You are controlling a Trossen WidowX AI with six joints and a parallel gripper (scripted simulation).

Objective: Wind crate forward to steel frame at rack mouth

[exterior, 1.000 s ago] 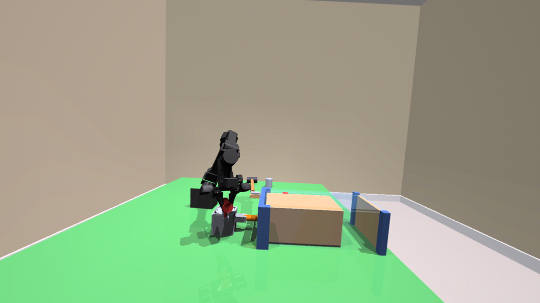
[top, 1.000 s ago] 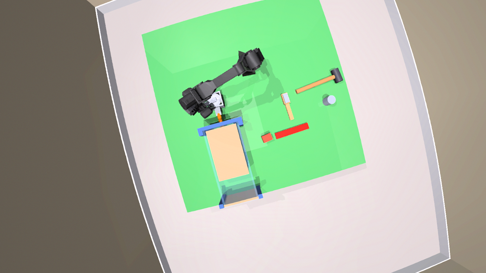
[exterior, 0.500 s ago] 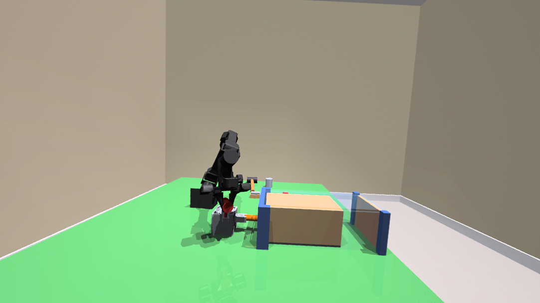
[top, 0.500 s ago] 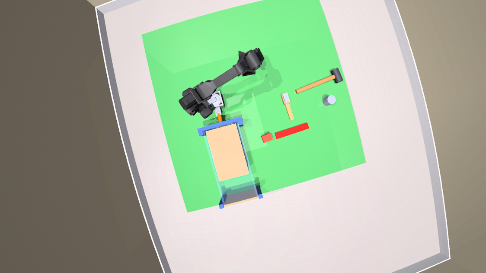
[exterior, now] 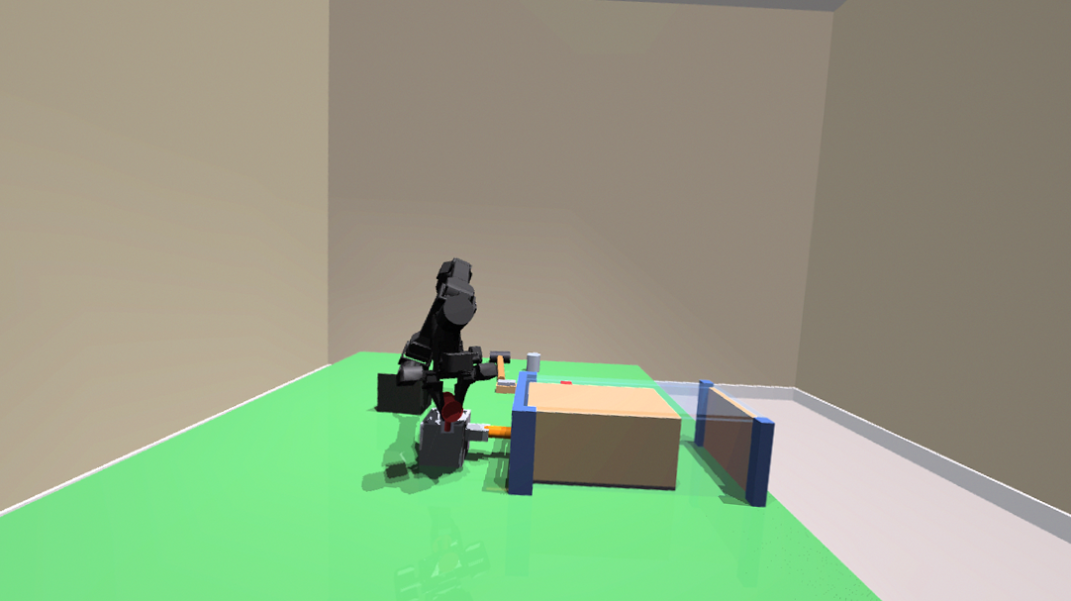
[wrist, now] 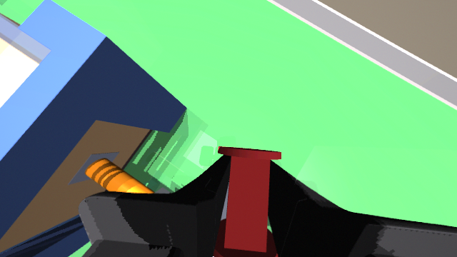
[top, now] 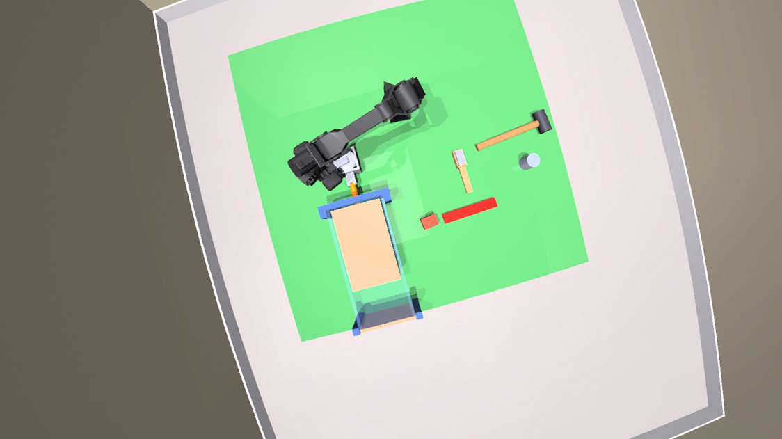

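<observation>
The red knob lies 1 cm behind my gripper tip and 2 cm to the left of it. The rest, counted from my gripper tip: blue steel frame: 11 cm ahead, 13 cm to the left, 2 cm below; then winch: 7 cm behind, 10 cm to the left, 10 cm below; then winch handle: 3 cm behind, 5 cm to the left, 3 cm below.
</observation>
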